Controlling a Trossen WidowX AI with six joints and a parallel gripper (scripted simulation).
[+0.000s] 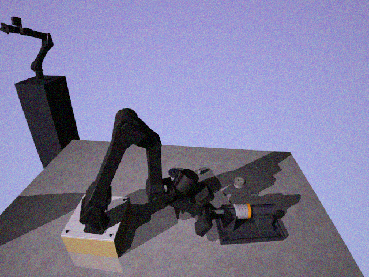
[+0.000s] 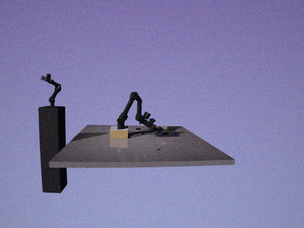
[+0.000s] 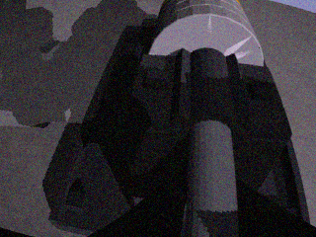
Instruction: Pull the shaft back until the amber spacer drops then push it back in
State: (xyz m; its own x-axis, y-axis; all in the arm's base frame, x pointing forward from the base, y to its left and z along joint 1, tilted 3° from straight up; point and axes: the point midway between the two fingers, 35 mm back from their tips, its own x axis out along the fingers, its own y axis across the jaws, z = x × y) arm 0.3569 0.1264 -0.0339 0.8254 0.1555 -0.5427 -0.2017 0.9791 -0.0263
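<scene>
The grey shaft is 60 mm ahead of my gripper tip, 10 mm to the left of it and 20 mm above it. From my gripper tip the other things lie so: amber spacer (90 mm ahead, 20 mm to the left, 20 mm above); grey spacer (60 mm ahead, 10 mm to the left, 20 mm above); white ring (90 mm ahead, 260 mm to the left, 50 mm below).
</scene>
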